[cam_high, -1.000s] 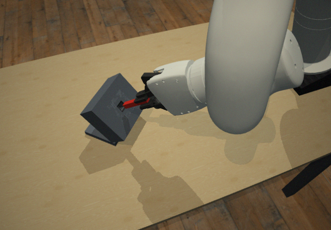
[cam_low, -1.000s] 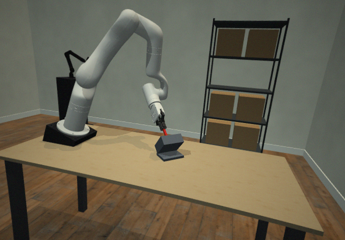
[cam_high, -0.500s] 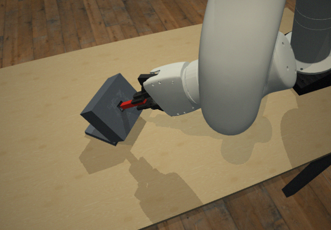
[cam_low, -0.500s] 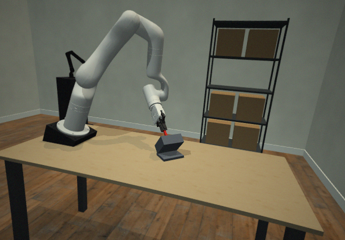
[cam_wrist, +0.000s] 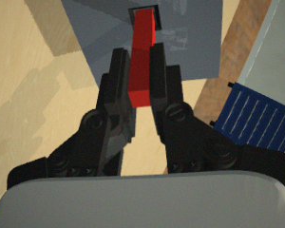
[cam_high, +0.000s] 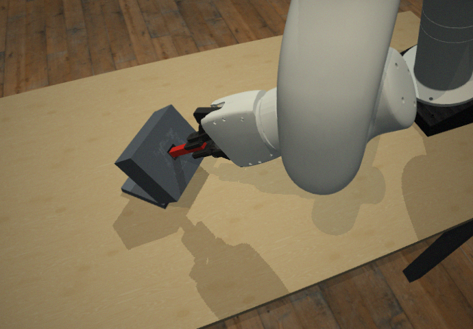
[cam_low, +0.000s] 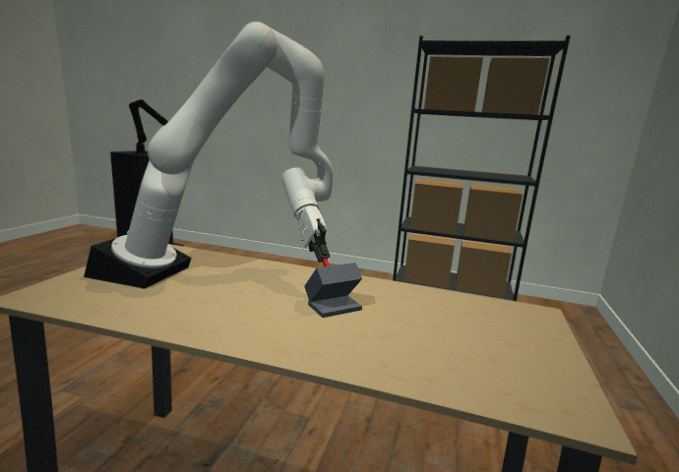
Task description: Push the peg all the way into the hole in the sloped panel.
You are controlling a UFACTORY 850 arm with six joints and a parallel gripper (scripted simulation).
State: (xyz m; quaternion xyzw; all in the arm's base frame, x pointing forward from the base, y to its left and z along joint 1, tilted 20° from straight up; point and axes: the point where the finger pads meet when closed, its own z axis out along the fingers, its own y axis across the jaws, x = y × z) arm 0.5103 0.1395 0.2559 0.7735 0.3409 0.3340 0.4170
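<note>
Right now my hand is 80 mm short of the grey base, 60 mm to the left of it and 130 mm above it. From my hand the other things lie so: red peg 20 mm ahead, 20 mm to the right, 20 mm below.
</note>
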